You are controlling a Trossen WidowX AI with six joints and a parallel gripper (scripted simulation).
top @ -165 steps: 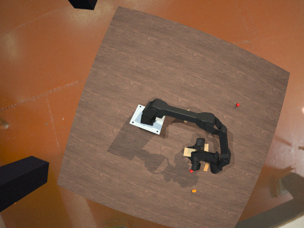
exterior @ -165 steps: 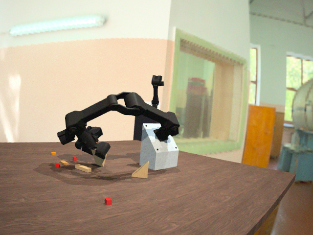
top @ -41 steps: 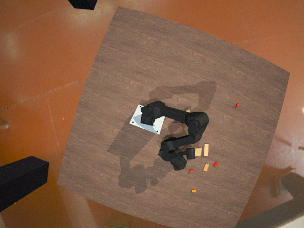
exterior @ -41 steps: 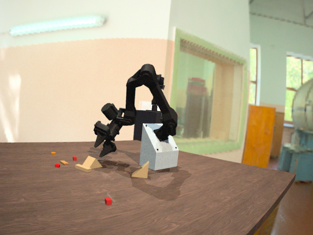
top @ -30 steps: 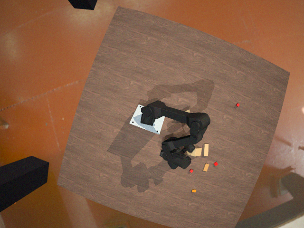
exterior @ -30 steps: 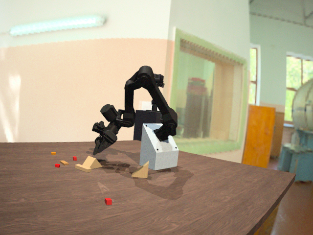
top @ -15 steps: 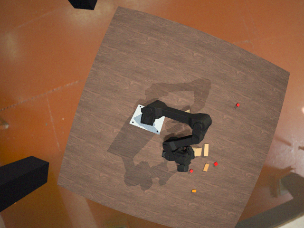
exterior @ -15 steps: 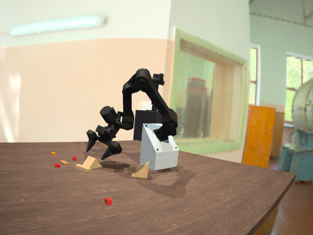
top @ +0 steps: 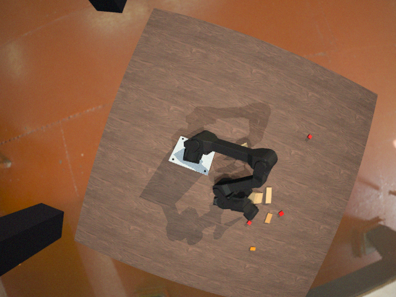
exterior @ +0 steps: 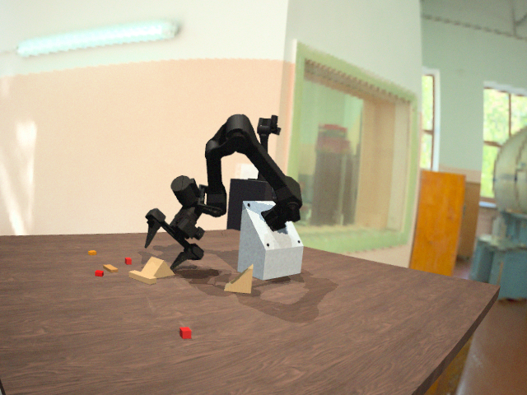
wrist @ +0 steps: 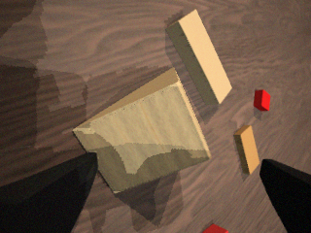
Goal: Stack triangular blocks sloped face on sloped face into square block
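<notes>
Now: the tan triangular block 2 cm ahead of my gripper tip, 2 cm to the left of it and 2 cm below it. Round my gripper tip: long tan bar: 8 cm ahead, 4 cm to the left, 3 cm below; orange cube: 9 cm ahead, 24 cm to the right, 3 cm below.
</notes>
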